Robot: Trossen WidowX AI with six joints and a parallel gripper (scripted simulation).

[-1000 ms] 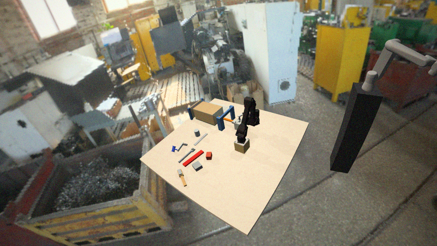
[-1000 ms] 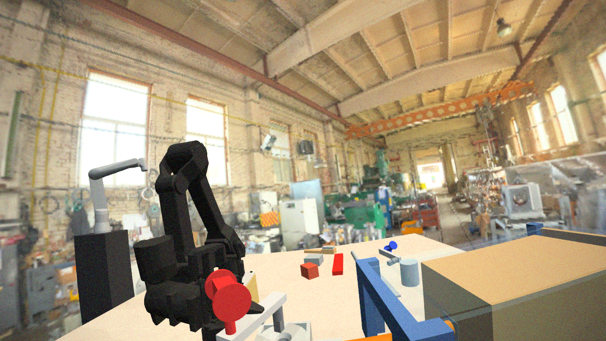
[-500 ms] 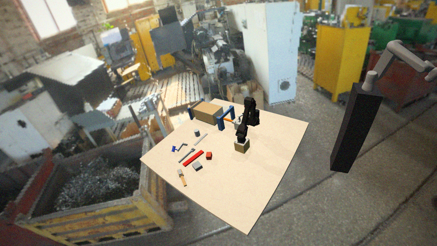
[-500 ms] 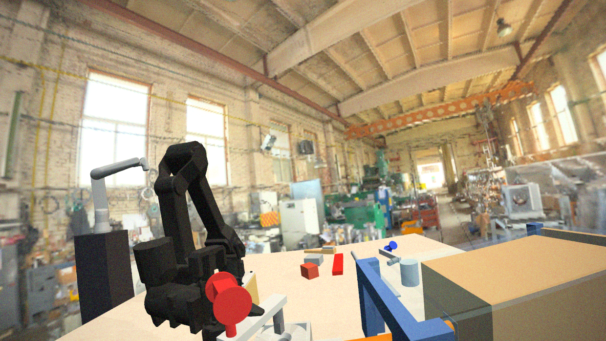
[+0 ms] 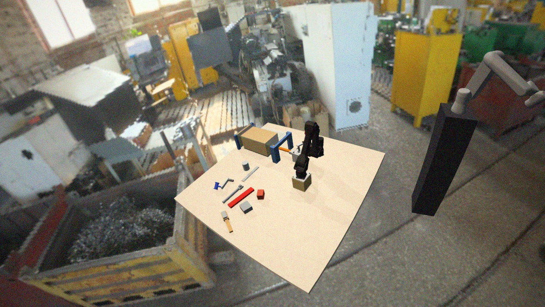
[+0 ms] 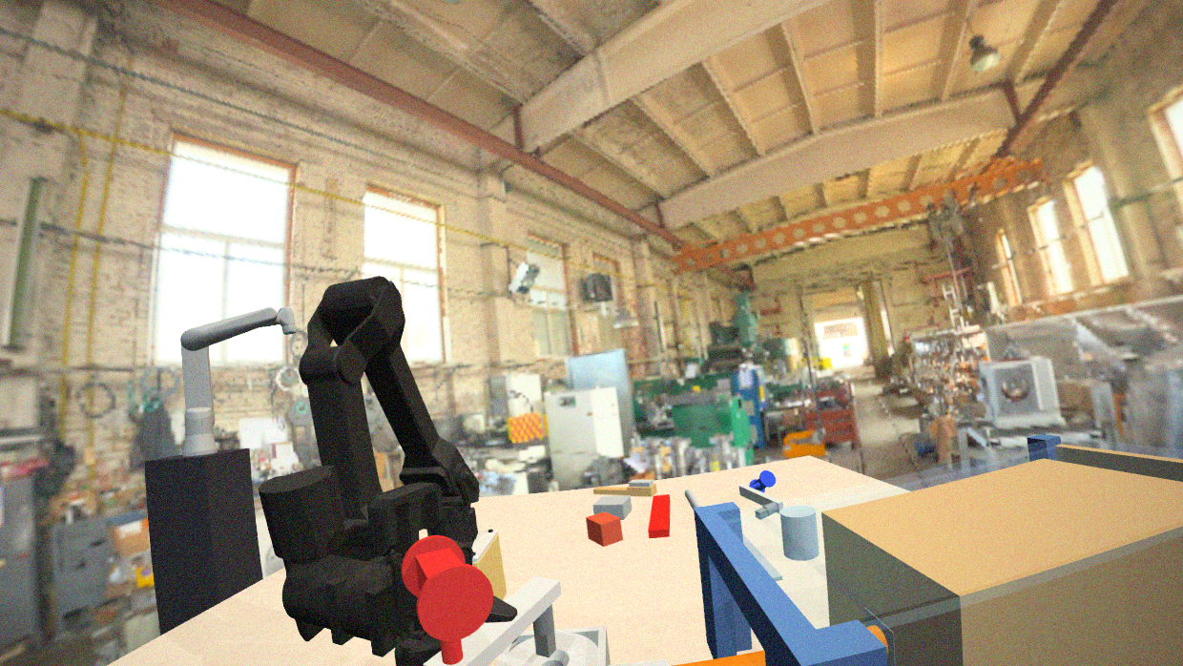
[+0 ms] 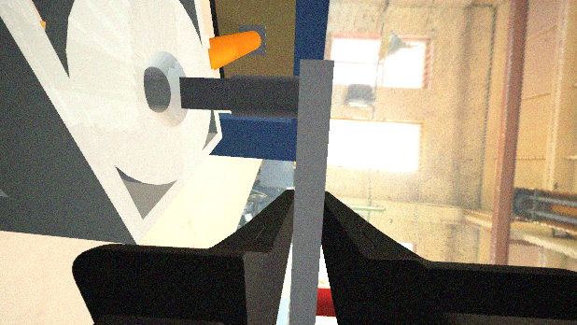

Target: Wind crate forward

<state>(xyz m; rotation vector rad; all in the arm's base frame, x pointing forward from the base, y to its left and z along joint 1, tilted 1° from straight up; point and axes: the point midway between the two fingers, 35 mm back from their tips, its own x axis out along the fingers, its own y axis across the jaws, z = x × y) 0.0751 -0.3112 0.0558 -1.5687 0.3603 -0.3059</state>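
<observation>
The red-knobbed winch handle lies 20 mm behind my gripper tip, 10 mm to the right of it and 10 mm above it. From my gripper tip the other things lie so: red knob: 40 mm to the right, 40 mm above, 30 mm behind; blue steel frame: 180 mm ahead, 50 mm below, 10 mm to the left; grey winch: 120 mm below, 40 mm to the left.
</observation>
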